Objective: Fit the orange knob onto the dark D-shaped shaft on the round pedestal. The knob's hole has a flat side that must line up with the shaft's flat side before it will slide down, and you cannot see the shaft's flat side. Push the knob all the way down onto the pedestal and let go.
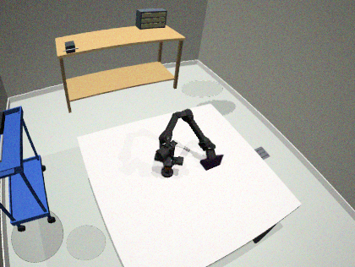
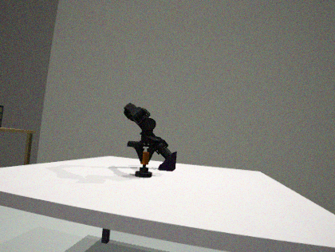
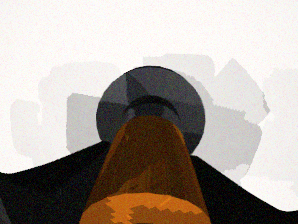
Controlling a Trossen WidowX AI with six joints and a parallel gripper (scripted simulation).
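Right now the orange knob is 20 mm above my gripper tip. The rest, counted from my gripper tip: dark round pedestal 40 mm below.
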